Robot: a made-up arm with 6 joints.
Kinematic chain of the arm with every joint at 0, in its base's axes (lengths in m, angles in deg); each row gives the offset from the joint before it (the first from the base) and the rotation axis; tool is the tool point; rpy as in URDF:
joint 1: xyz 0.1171 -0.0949 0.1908 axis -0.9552 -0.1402 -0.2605
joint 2: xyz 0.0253 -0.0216 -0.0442 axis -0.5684 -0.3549 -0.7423
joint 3: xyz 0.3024 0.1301 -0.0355 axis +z
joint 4: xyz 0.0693 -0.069 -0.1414 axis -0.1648 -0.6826 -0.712
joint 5: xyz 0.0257 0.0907 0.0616 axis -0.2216 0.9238 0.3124
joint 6: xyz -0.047 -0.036 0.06 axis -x
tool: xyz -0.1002 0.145 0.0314 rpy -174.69 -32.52 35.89
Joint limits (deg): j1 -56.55..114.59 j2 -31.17..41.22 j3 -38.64..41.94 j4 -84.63..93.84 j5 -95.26..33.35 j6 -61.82..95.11
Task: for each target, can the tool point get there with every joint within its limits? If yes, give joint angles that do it. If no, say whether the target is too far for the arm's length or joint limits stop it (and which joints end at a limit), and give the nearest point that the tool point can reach.
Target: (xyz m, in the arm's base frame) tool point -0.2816 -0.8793 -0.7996
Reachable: no: too far | nearest point 0.3148 -0.3960 -0.1562 | short by 1.002 m
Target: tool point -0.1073 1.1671 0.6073
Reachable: no: too far | nearest point 0.1918 0.4879 0.4221 | short by 0.765 m
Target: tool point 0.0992 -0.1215 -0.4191
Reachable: no: joint limits stop it (at a limit: joint 2, joint 3, joint 5, joint 6) | nearest point 0.2763 -0.0907 -0.2505 | short by 0.246 m
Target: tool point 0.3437 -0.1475 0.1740
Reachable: yes | joints 58.95 20.22 11.49 -37.34 -61.46 -37.60
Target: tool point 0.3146 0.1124 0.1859
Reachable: yes | joints -33.72 12.19 9.81 -0.90 -36.72 -39.49
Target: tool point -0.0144 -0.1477 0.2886
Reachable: no: joint limits stop it (at a limit: joint 1, joint 2, joint 5, joint 6) | nearest point 0.2184 -0.1430 0.3941 | short by 0.256 m
